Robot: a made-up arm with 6 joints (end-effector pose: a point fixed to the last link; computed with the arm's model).
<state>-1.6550 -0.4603 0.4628 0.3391 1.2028 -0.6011</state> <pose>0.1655 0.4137 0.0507 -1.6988 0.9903 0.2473</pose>
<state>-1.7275 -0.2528 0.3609 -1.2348 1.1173 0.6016</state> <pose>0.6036 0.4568 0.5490 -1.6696 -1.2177 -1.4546</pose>
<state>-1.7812 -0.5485 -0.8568 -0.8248 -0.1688 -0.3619</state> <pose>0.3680 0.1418 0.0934 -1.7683 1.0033 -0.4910</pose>
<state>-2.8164 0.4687 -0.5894 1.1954 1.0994 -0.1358</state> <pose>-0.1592 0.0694 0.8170 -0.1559 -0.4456 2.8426</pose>
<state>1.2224 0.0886 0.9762 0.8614 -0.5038 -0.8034</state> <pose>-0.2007 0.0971 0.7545 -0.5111 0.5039 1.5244</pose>
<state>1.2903 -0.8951 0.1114 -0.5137 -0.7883 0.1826</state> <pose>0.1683 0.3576 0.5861 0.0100 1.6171 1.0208</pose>
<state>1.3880 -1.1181 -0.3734 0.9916 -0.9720 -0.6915</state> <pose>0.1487 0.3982 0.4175 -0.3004 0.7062 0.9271</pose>
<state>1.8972 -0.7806 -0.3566 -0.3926 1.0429 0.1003</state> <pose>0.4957 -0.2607 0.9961 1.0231 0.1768 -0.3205</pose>
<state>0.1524 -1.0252 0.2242 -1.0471 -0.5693 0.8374</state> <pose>0.1464 0.3620 0.7230 0.3027 1.3504 1.6682</pose>
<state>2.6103 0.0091 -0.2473 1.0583 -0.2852 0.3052</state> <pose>0.1108 0.5078 0.5943 -1.1172 -1.0509 0.6490</pose>
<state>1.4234 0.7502 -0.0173 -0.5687 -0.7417 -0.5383</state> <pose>-0.2211 0.2794 0.9457 -0.2881 0.3694 1.0405</pose>
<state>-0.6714 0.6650 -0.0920 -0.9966 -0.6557 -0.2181</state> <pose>-0.1158 -0.4711 0.5475 1.8069 -0.6210 1.1287</pose>
